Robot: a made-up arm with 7 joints. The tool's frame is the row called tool. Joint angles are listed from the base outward. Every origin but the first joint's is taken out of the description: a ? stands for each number. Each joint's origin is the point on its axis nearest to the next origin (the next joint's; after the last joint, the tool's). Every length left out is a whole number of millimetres.
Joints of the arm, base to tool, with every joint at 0 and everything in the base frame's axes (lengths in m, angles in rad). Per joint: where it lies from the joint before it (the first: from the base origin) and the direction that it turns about. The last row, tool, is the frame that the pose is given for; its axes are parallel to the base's.
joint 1: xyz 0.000 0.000 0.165 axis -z
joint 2: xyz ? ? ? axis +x
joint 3: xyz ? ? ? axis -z
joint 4: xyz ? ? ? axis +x
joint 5: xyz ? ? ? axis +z
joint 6: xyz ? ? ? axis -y
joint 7: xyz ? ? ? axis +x
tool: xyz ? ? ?
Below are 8 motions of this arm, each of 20 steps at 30 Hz.
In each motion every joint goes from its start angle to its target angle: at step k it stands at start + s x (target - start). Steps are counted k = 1, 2, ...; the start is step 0. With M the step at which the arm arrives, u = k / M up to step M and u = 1 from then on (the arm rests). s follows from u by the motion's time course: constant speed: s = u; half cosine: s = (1 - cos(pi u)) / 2; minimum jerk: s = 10 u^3 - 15 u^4 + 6 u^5.
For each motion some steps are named. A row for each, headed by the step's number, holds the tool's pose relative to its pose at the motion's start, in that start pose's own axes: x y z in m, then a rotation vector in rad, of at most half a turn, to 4 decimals.
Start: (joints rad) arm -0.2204 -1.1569 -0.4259 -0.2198 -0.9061 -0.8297 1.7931
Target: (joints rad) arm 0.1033 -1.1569 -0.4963 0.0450 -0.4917 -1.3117 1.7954
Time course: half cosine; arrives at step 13
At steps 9, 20:
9: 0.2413 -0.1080 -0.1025 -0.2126 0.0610 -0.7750
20: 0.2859 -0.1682 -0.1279 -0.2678 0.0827 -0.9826

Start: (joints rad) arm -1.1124 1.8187 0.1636 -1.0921 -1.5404 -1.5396 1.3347
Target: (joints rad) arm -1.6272 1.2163 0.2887 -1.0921 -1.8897 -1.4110 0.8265
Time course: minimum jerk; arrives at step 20
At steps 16, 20:
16: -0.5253 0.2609 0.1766 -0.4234 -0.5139 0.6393
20: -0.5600 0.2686 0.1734 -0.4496 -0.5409 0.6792

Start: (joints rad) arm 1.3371 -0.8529 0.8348 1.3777 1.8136 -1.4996 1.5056
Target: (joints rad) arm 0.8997 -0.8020 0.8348 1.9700 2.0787 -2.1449 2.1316
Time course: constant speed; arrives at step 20
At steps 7, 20:
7: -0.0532 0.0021 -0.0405 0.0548 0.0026 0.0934
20: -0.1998 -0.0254 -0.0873 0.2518 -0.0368 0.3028

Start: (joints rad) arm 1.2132 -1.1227 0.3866 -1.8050 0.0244 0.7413 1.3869
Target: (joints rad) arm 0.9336 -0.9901 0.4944 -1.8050 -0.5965 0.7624 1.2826
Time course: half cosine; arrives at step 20
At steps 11, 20:
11: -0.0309 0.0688 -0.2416 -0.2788 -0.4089 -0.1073
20: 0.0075 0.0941 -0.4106 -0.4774 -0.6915 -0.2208

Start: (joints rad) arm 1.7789 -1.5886 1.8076 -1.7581 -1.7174 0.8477 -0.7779
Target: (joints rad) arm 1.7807 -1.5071 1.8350 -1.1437 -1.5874 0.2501 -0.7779
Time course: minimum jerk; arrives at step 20
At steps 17, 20:
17: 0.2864 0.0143 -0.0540 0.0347 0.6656 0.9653
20: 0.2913 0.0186 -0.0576 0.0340 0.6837 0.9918

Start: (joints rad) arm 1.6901 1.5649 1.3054 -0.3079 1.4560 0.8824 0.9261
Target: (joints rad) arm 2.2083 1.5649 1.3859 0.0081 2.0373 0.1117 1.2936
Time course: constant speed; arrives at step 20
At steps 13, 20:
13: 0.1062 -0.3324 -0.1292 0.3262 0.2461 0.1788
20: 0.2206 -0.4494 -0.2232 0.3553 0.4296 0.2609

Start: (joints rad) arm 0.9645 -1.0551 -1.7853 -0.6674 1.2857 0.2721 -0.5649
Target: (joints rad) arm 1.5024 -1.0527 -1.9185 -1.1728 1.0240 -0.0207 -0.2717
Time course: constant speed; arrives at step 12
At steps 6, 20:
6: 0.0155 0.0879 -0.0563 0.0994 0.2535 -0.1075
20: 0.0573 0.1722 -0.1425 0.2314 0.5028 -0.2653

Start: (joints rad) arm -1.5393 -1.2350 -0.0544 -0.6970 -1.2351 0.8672 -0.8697
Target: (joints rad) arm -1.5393 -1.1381 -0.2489 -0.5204 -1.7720 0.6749 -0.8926
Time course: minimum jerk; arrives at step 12
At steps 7, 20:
7: 0.1207 0.0901 0.0865 -0.1207 0.3797 0.0589
20: 0.1862 0.1368 0.1102 -0.1870 0.5783 0.1118

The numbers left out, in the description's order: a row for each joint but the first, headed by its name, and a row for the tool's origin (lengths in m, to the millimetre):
joint 2: -0.145 0.360 0.000
joint 3: 0.000 0.051 0.032
joint 4: 0.019 -0.395 0.000
joint 5: 0.000 -0.011 -0.238
joint 6: -0.098 0.033 0.000
joint 7: -0.002 0.000 0.316
tool: 0.000 0.074 0.111

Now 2 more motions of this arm.
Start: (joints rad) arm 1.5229 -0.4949 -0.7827 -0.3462 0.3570 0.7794 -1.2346
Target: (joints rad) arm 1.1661 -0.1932 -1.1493 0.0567 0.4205 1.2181 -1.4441
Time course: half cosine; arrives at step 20
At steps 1, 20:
1: -0.0012 0.0010 -0.0012 0.0025 -0.0036 -0.0061
20: -0.0243 0.2536 -0.1720 0.5720 -0.3871 -0.9037

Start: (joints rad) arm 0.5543 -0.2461 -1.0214 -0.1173 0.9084 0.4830 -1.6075
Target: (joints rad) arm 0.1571 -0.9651 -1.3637 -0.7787 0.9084 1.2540 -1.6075
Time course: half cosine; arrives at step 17
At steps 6, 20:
6: 0.0293 -0.0717 -0.0780 0.0410 -0.2485 0.0928
20: 0.3003 -0.1631 -0.2797 0.3507 -0.9082 0.2799

